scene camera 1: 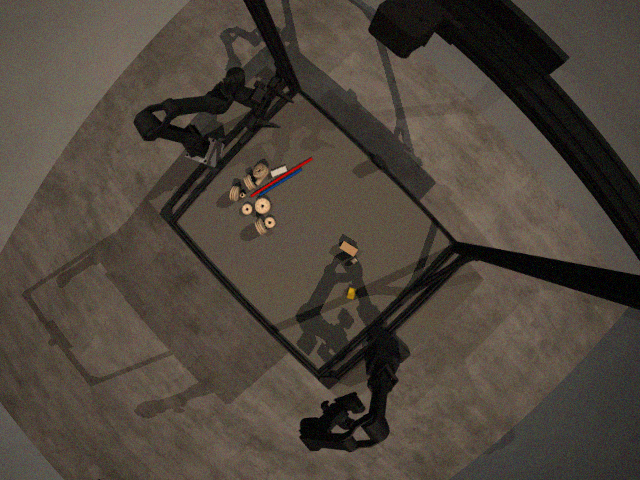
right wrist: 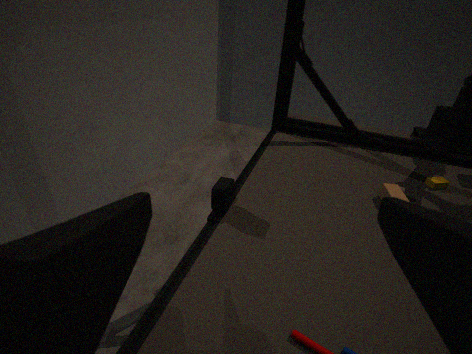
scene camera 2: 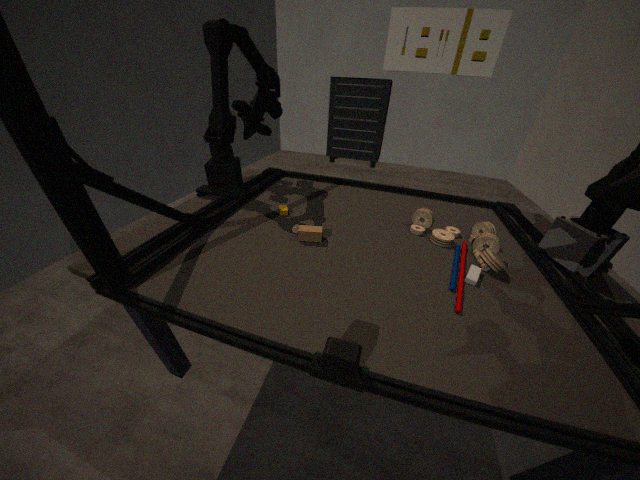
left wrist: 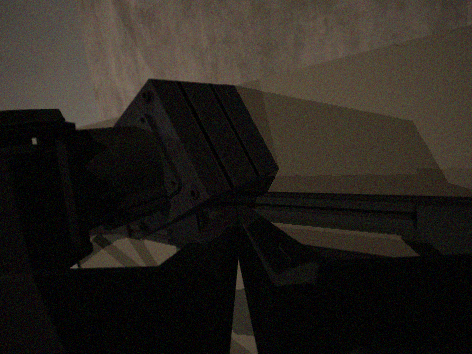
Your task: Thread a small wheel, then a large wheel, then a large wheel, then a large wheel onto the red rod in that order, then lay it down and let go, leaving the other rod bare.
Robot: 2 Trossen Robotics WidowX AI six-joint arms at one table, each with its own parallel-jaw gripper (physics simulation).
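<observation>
The red rod lies flat on the table beside the blue rod; both are bare. Only the red rod's tip shows in the right wrist view. Several wooden wheels lie next to them, among them a large wheel and a small wheel lying flat. My right gripper is open and empty, raised at the table's edge near the rods. My left gripper is shut and empty, held high off the table by its base.
A white block lies against the wheels beside the rods. A wooden block and a small yellow block lie near the left arm's side. A black frame rims the table.
</observation>
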